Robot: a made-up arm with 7 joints.
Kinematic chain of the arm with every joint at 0, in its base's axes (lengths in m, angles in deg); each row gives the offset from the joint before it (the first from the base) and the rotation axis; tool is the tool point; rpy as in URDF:
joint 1: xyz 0 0 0.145 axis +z
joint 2: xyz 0 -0.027 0.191 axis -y
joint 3: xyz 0 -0.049 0.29 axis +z
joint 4: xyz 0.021 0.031 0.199 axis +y
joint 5: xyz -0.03 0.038 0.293 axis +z
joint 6: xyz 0 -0.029 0.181 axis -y
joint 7: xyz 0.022 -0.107 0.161 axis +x
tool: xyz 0 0 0 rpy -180 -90 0
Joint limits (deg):
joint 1: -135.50..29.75
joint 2: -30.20..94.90
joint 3: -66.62..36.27
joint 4: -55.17..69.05
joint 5: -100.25..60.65
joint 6: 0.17..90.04
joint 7: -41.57..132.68
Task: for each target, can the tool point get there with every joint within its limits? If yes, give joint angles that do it. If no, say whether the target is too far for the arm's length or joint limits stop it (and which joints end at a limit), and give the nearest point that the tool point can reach.
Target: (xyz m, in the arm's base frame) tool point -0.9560 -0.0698 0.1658
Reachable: yes | joints 15.32 77.70 -48.00 -45.71 32.08 44.35 37.82
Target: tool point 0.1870 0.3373 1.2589
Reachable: yes | joints -87.66 -2.77 -18.34 -30.48 -76.94 50.20 52.13
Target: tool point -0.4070 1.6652 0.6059
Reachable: no: too far | nearest point -0.2712 1.1096 0.5158 | short by 0.579 m
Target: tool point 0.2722 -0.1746 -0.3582
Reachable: no: joint limits stop it (at a limit: joint 1, joint 2, joint 4, joint 6) | nearest point 0.5117 0.2408 -0.1719 | short by 0.514 m
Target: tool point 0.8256 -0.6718 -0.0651
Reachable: no: joint limits stop it (at a limit: joint 2, joint 4, joint 5, joint 6) | nearest point 0.6835 -0.5562 0.5484 | short by 0.640 m
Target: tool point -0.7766 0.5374 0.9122
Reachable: yes | joints -56.63 71.23 -36.10 40.14 2.00 22.81 82.06
